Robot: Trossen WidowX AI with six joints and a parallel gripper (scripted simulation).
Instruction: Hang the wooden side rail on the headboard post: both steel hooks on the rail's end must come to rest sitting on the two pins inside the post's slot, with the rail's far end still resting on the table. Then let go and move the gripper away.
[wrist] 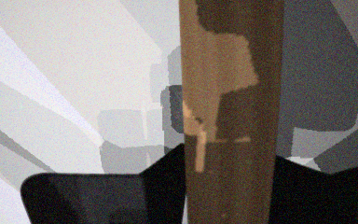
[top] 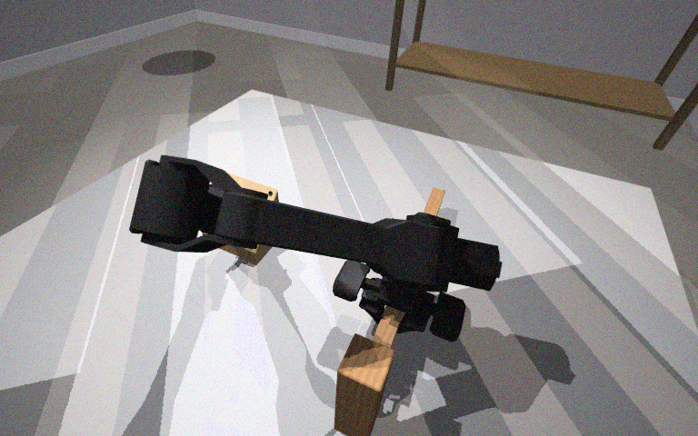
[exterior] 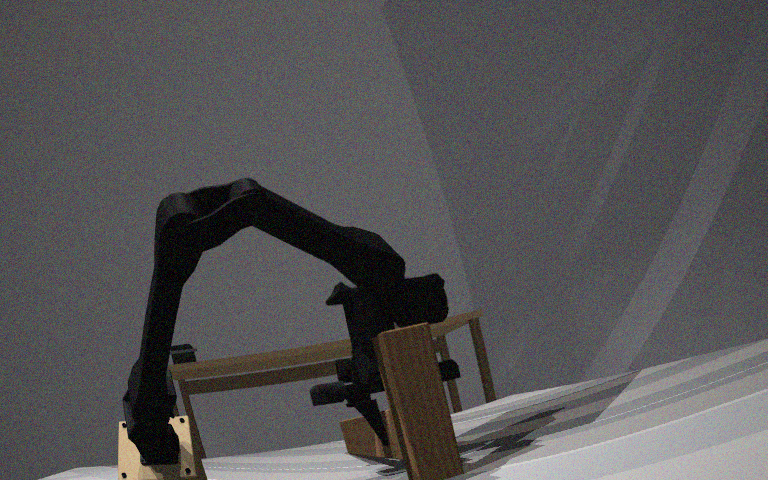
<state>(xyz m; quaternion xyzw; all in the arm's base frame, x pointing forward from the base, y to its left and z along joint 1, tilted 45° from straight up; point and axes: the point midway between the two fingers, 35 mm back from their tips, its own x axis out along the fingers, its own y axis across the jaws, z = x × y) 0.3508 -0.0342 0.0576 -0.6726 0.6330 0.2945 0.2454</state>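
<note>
The wooden headboard post is 130 mm to the right of my gripper tip, 40 mm above it and 10 mm ahead of it.
</note>
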